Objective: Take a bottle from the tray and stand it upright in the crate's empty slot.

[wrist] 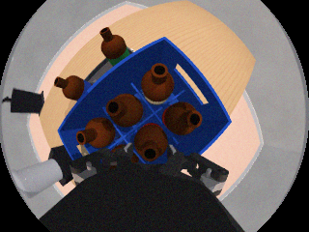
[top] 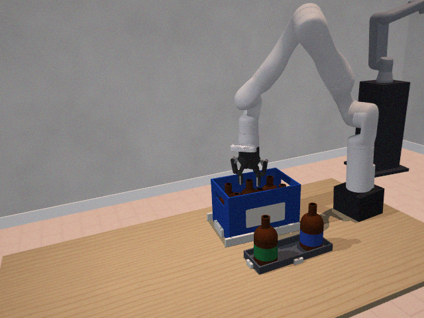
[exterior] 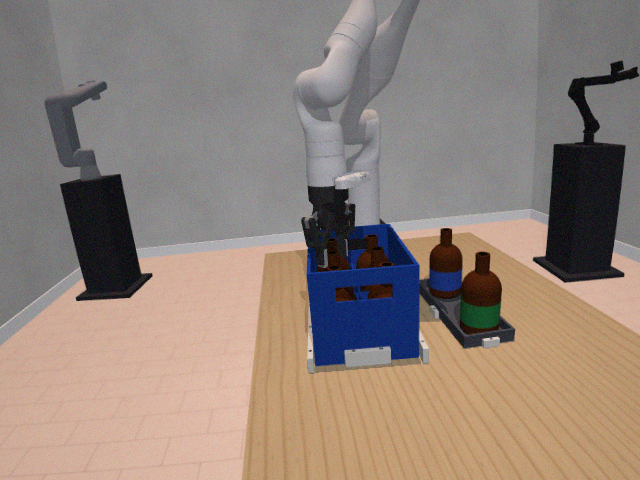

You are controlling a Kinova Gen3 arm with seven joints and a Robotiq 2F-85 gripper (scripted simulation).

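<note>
Right now my hand is 7 cm above the red-banded bottle. Also, from my hand: dark tray (2 cm behind, 26 cm to the left, 15 cm below); blue crate (4 cm to the left, 7 cm below).
</note>
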